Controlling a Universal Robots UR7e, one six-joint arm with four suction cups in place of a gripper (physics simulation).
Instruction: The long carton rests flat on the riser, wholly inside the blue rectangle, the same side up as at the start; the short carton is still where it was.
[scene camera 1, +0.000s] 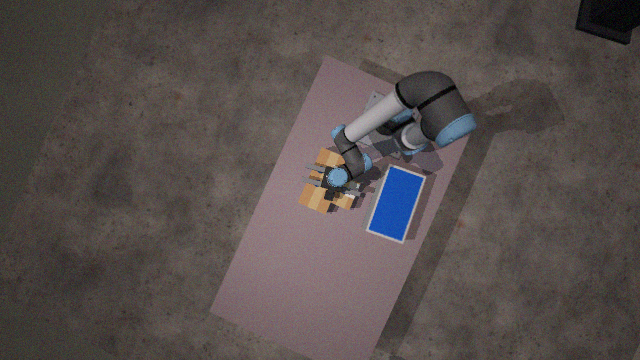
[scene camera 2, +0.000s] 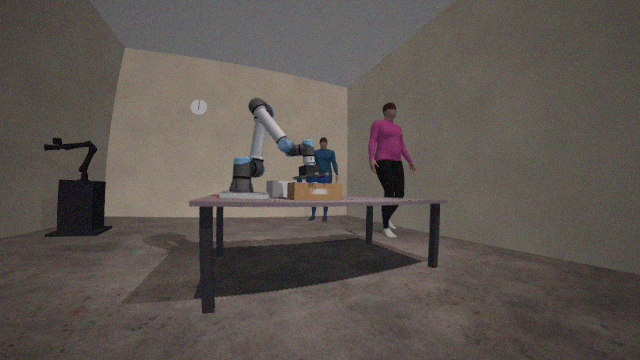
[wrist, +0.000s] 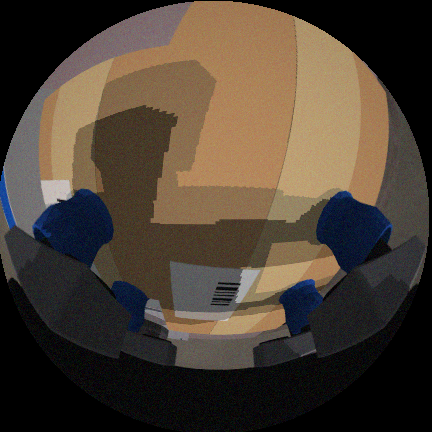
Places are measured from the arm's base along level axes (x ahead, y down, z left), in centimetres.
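Pixels of known places: hand, its tool point: (wrist: 218, 258); arm's base, origin of its link: (scene camera 2: 241, 192) (wrist: 145, 325).
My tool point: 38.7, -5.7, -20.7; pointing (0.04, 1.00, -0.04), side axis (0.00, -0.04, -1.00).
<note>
Ahead of a thing's pixels: the offset from my tool point to its top centre, as dx, dy, dz. Level surfaces: height alone.
The long carton {+1.3, -1.1, -4.0} (scene camera 1: 328, 157) (scene camera 2: 314, 191) (wrist: 250, 100) is brown with a pale tape strip and a barcode label. My suction gripper (scene camera 1: 335, 177) (scene camera 2: 313, 178) (wrist: 213, 257) sits on its top and holds it a little above the table {dy +9.0} (scene camera 1: 291, 291) (scene camera 2: 380, 201), flat and level. The right-hand cups press on the long carton. The left-hand cups hang over the short carton {+4.3, -1.1, +8.4} (scene camera 1: 344, 200) (wrist: 68, 132), which lies lower on the table right beside it. The blue rectangle {+2.9, -3.0, +34.1} (scene camera 1: 396, 203) on the grey riser {+2.9, -3.0, +34.1} (scene camera 2: 275, 188) lies just beyond the short carton.
The arm's base stands at the table's far end. Two people stand behind the table, one in pink (scene camera 2: 388, 152) and one in blue (scene camera 2: 325, 161). A second dark arm on a black pedestal (scene camera 2: 80, 206) stands off to the left.
</note>
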